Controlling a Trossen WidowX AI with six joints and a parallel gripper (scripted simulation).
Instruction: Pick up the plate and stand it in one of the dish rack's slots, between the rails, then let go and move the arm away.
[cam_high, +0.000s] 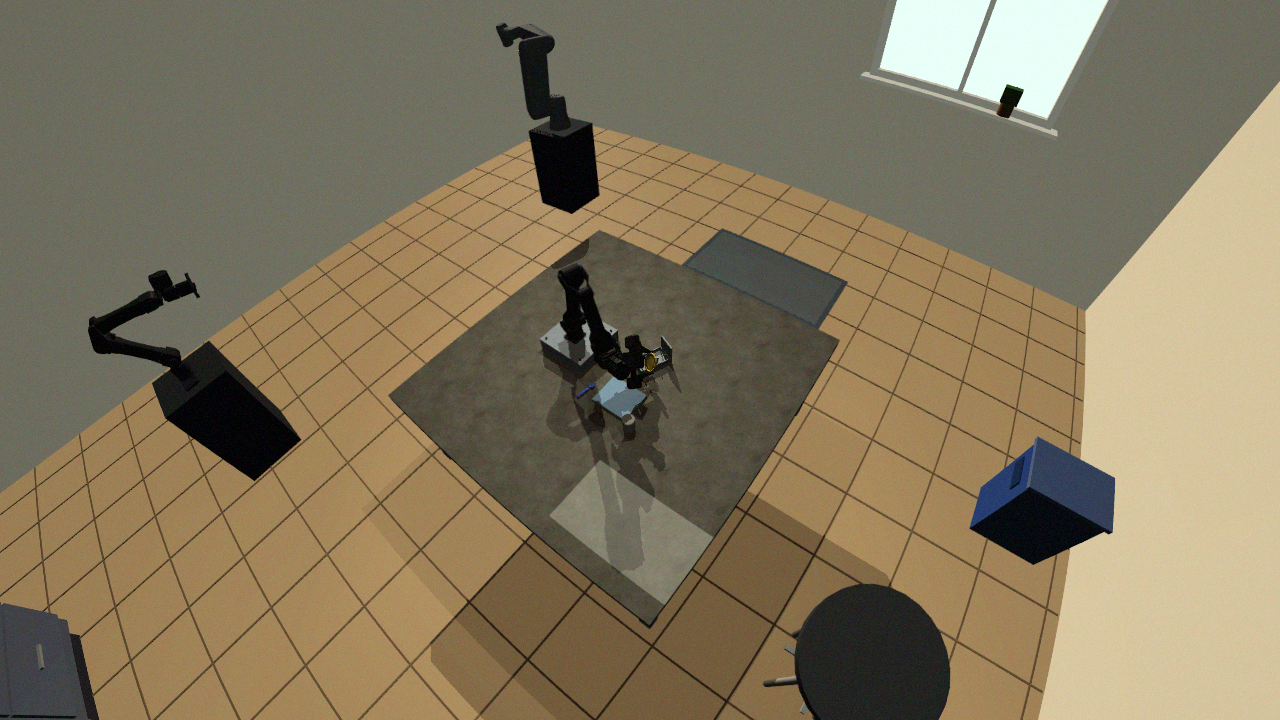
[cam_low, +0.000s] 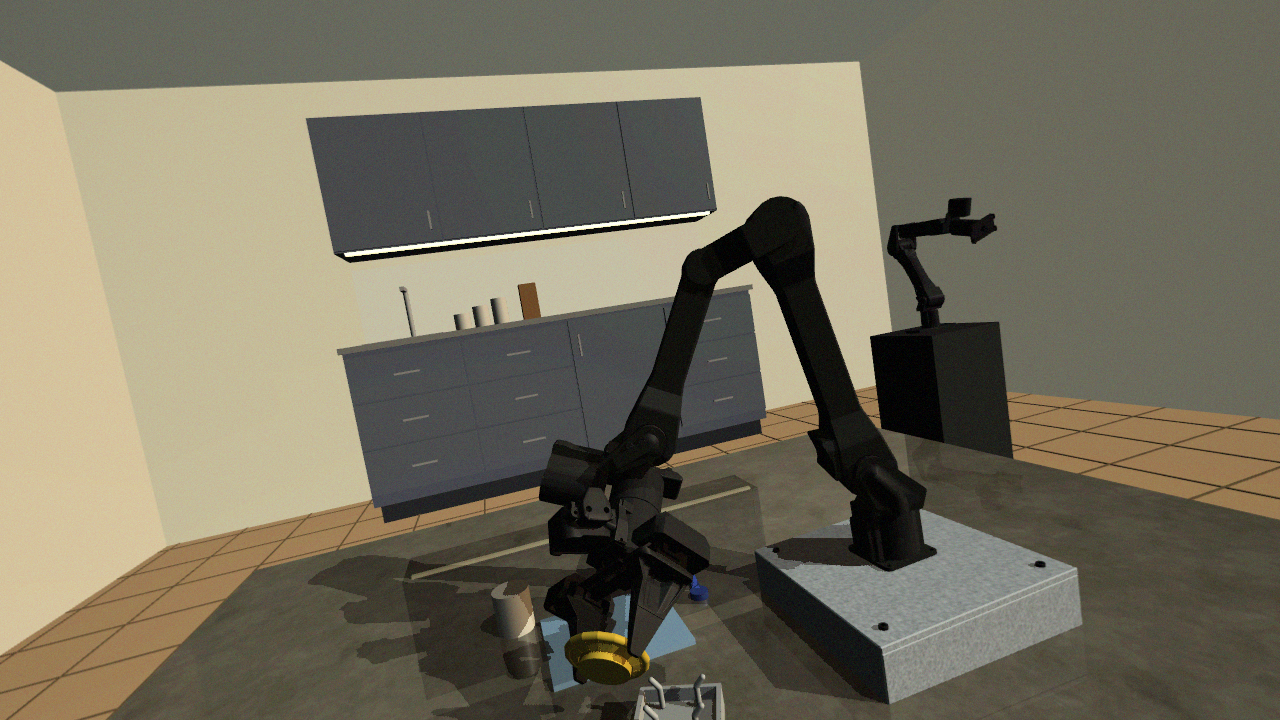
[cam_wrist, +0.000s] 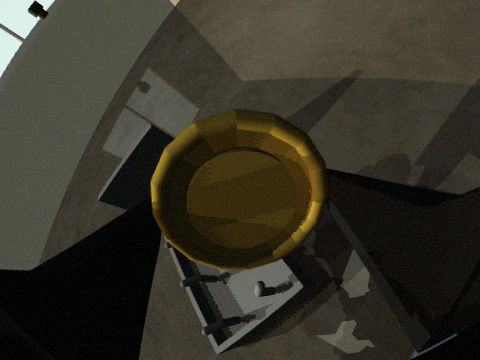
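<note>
My gripper tip is 4 cm past the grey dish rack, 5 cm to the right of it and 4 cm above it. Round my gripper tip: yellow plate: 1 cm to the right; then white cup: 7 cm ahead, 23 cm to the right, 4 cm below; then blue mat: 4 cm behind, 16 cm to the right, 6 cm below.
</note>
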